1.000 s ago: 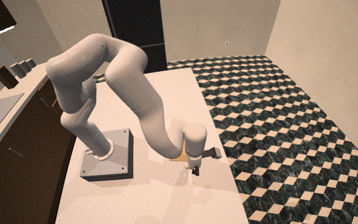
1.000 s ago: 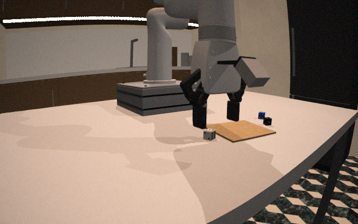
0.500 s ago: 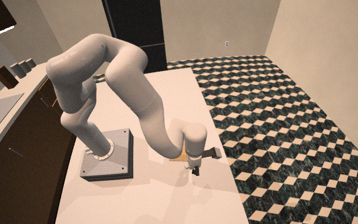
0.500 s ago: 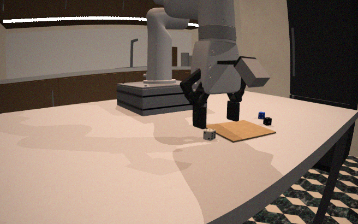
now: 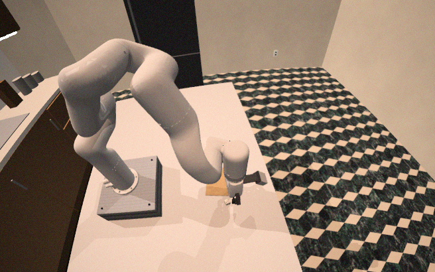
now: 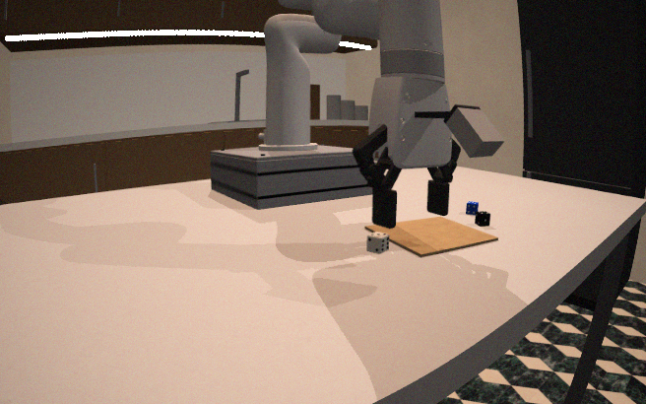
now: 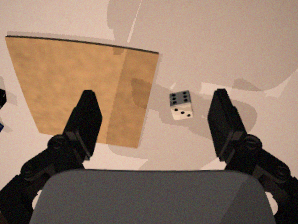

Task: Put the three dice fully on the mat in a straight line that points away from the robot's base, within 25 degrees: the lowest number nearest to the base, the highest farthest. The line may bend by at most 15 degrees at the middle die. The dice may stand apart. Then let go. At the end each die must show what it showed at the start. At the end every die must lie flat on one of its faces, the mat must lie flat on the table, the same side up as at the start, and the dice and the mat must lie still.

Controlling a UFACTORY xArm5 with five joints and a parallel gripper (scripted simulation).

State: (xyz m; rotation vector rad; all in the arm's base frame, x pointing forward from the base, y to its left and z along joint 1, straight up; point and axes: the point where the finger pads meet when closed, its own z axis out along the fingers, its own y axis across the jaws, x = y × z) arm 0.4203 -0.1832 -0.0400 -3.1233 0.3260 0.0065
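Now: the white die 4 cm below my hand, 3 cm behind it and 2 cm to the right of it. From my hand the other things lie so: black die (19 cm to the left, 4 cm below, 2 cm ahead); blue die (25 cm to the left, 4 cm below, 2 cm behind); tan mat (8 cm to the left, 5 cm below, 2 cm behind).
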